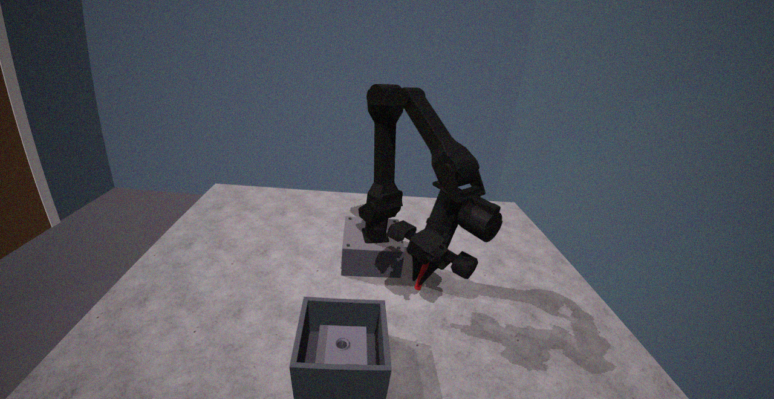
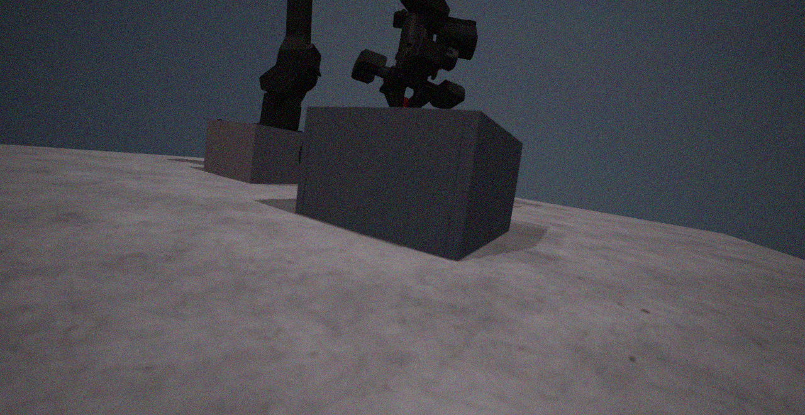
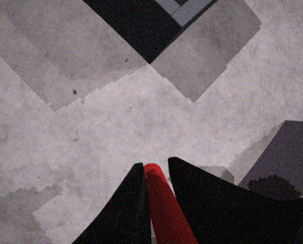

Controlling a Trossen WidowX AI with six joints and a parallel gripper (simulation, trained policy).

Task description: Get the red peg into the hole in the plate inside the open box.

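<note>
Now: the pale plate 10 cm ahead of my gripper tip, 17 cm to the right of it and 7 cm below it. From my gripper tip the other things lie so: grey box 10 cm ahead, 17 cm to the right, 9 cm below; red peg 1 cm behind, 1 cm to the left, 1 cm above.
</note>
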